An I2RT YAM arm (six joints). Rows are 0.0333 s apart.
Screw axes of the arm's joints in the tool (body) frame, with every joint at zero. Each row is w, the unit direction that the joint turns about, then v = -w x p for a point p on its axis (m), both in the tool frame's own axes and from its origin. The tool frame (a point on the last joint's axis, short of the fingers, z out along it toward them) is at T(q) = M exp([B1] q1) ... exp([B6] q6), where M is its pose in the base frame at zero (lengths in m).
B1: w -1 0 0 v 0.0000 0.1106 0.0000
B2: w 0 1 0 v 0.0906 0.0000 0.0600
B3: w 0 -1 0 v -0.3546 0.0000 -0.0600
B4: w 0 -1 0 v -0.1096 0.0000 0.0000
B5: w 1 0 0 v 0.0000 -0.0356 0.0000
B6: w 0 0 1 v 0.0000 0.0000 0.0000
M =
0 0 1 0.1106
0 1 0 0.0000
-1 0 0 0.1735
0 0 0 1
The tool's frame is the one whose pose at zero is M.
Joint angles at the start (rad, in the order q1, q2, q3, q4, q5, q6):
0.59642, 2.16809, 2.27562, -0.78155, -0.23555, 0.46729
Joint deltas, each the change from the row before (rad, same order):
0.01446, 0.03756, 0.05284, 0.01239, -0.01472, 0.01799
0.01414, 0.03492, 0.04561, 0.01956, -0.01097, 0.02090
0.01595, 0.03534, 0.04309, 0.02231, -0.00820, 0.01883
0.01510, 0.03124, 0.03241, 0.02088, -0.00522, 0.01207
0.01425, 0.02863, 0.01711, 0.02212, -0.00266, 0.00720
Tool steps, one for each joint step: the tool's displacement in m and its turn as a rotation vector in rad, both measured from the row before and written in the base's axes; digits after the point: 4 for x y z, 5 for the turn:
0.0025, 0.0111, 0.0003, 0.03204, -0.00626, 0.01538
0.0022, 0.0108, -0.0004, 0.03304, -0.00714, 0.01106
0.0016, 0.0116, -0.0014, 0.03068, -0.00865, 0.01243
0.0009, 0.0107, -0.0031, 0.02140, -0.00738, 0.01316
0.0009, 0.0103, -0.0069, 0.01106, -0.00232, 0.01283

